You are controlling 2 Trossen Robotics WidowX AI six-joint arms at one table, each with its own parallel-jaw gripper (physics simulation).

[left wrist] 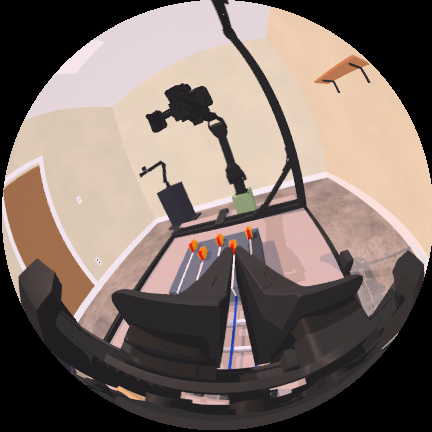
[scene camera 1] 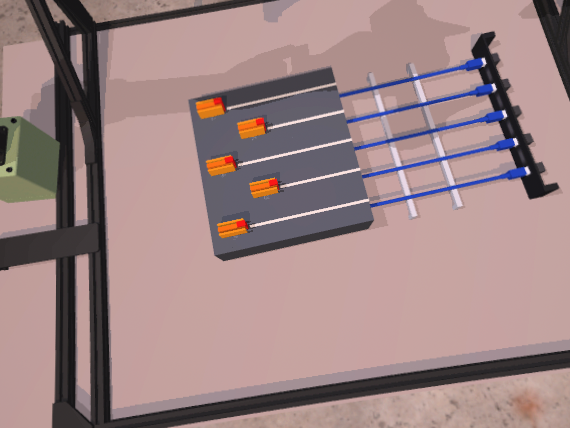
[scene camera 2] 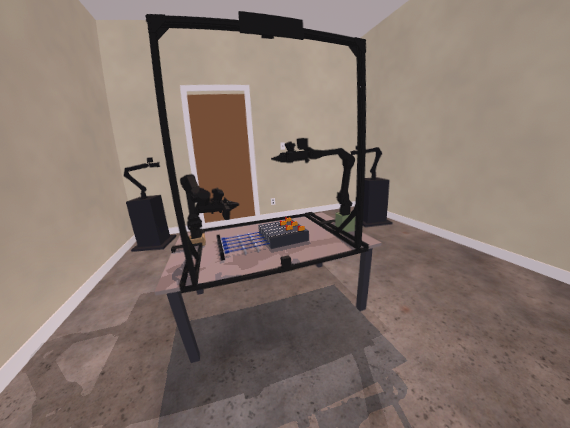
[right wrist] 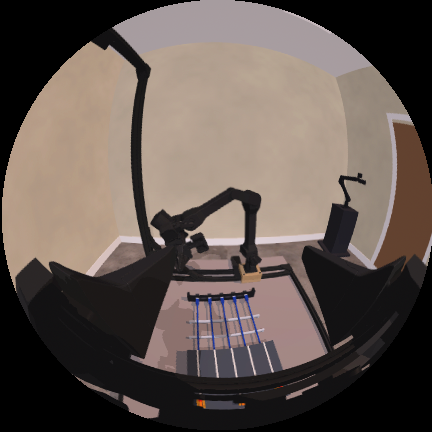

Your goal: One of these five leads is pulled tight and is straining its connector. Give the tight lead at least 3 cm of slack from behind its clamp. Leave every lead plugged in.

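Places are measured from the left arm's base along level axes (x back, y right, z up), in metres.
Pixels of known places: left gripper, fingertip midpoint: [left wrist: 232, 252] [scene camera 2: 238, 204] [right wrist: 178, 270]; right gripper, fingertip midpoint: [left wrist: 160, 105] [scene camera 2: 272, 158] [right wrist: 242, 253]; left arm's base, origin of the base link: [scene camera 2: 196, 236] [right wrist: 249, 268]; right arm's base, origin of the base link: [left wrist: 241, 191] [scene camera 2: 345, 213].
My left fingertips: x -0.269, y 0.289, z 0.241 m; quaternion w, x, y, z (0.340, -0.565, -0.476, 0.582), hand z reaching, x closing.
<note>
For each thing: its top centre in the pictures, then the offset to it from my left fingertips. "spot": a spot on its surface instead.
- black strip, surface spot: [scene camera 1: 511, 131] spot: dx +0.118, dy -0.163, dz -0.269 m
- blue lead, surface spot: [left wrist: 233, 330] spot: dx -0.049, dy -0.079, dz -0.267 m
Five leads run straight from orange blocks with red tabs [scene camera 1: 251, 128] on a dark grey block [scene camera 1: 310, 195] [scene camera 2: 290, 241]. They are white on the block and blue beyond it, ending in blue plugs [scene camera 1: 494, 116] at a black strip [scene camera 1: 511, 131]. All five plugs sit at the strip. Which lead is tight I cannot tell. My left gripper [scene camera 2: 237, 204] [left wrist: 232, 252] is shut and empty above the leads; in the left wrist view one blue lead [left wrist: 233, 330] shows below, between its converging fingers. My right gripper [scene camera 2: 273, 158] is open and empty, high above the block side.
Two pale bars [scene camera 1: 397, 165] [scene camera 1: 436, 142] cross the blue lead runs between block and strip. A black frame [scene camera 2: 361, 150] surrounds the table and rises over it. The right arm's green base [scene camera 1: 35, 165] [scene camera 2: 345, 222] stands beyond the frame's edge rail.
</note>
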